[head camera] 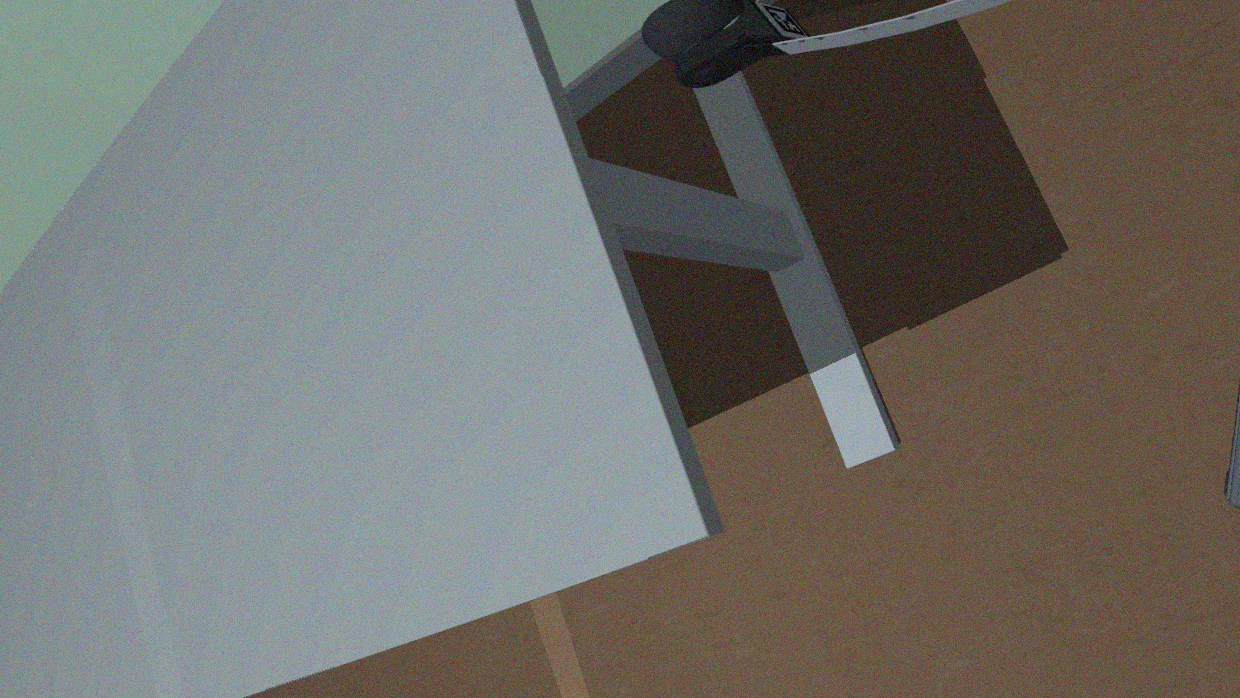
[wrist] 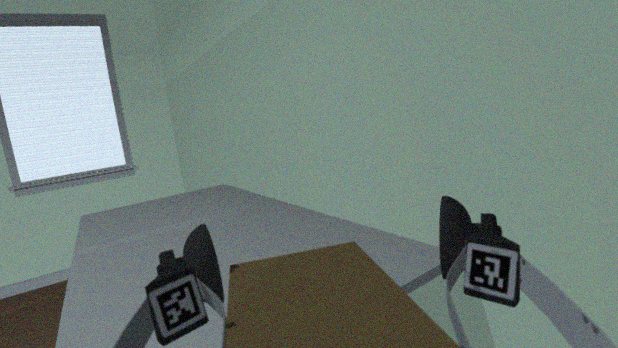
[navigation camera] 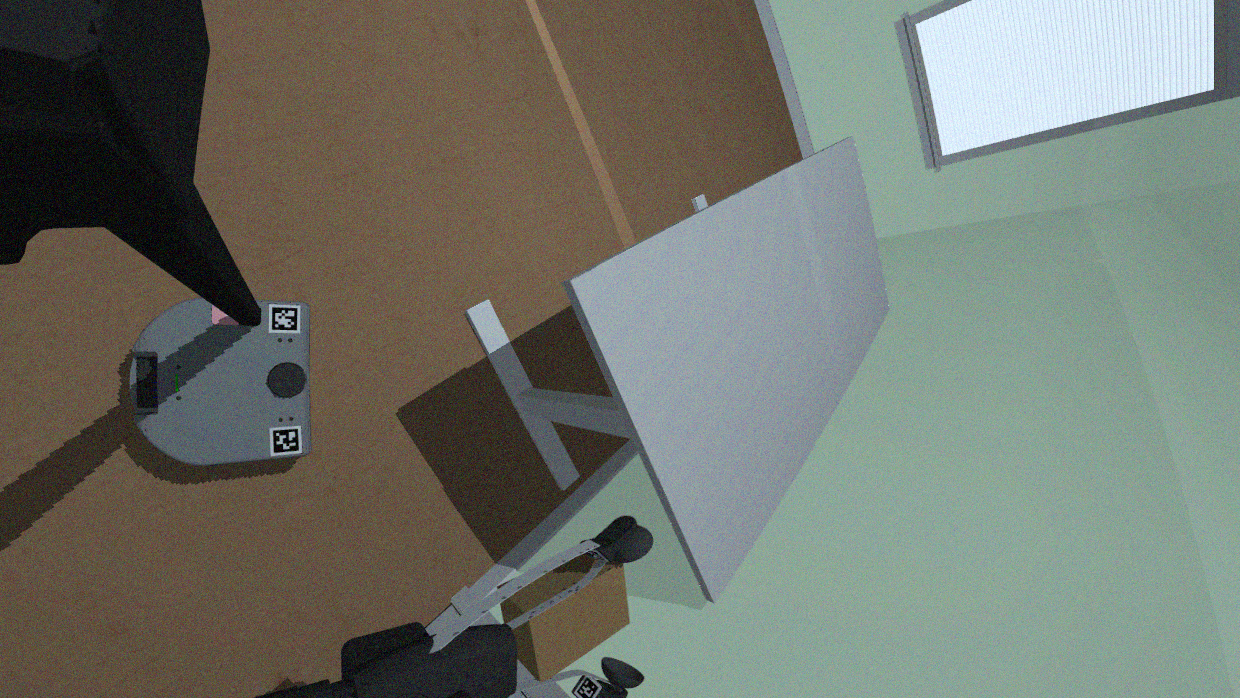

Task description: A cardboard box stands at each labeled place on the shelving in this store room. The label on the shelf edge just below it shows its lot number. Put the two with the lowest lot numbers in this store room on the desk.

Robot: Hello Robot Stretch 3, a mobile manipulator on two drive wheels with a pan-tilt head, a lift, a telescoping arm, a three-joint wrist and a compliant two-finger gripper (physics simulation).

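Seen in the pictures: gripper, between the fingertips: [wrist: 326, 238] [navigation camera: 641, 601]; robot's base, origin of its link: [navigation camera: 285, 376].
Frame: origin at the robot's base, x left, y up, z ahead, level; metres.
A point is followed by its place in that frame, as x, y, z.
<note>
My gripper [navigation camera: 623, 606] @[-0.168, 0.988, 0.250] [wrist: 326, 238] @[-0.168, 0.988, 0.250] is shut on a brown cardboard box [navigation camera: 583, 619] @[-0.155, 0.991, 0.185] [wrist: 320, 300] @[-0.158, 0.991, 0.185], with one dark fingertip on each side of it. The grey-white desk [head camera: 390, 303] @[0.022, 0.721, 0.721] [navigation camera: 737, 346] @[0.067, 0.720, 0.809] [wrist: 150, 235] @[0.355, 0.721, 1.197] has a bare top in the parts that show. In the navigation camera view the box is off the desk's near short edge, close to its lower corner. In the wrist view the desk top stretches out beyond the box. In the head camera view one fingertip shows at the top, right of the desk edge. Shelving and lot labels do not show.
The desk's foot bar [head camera: 854, 416] [navigation camera: 492, 325] sticks out past the top, low on the brown floor. My round-fronted base [navigation camera: 216, 381] @[0.001, 0.160, -0.124] stands left of the desk. A green wall [navigation camera: 997, 433] @[-0.165, 1.165, 1.390] [wrist: 350, 125] @[-0.351, 1.013, 1.063] runs along the desk's far side. A window [navigation camera: 1067, 78] @[1.444, 1.483, 2.851] [wrist: 60, 105] @[1.581, 1.401, 2.773] is in the end wall.
</note>
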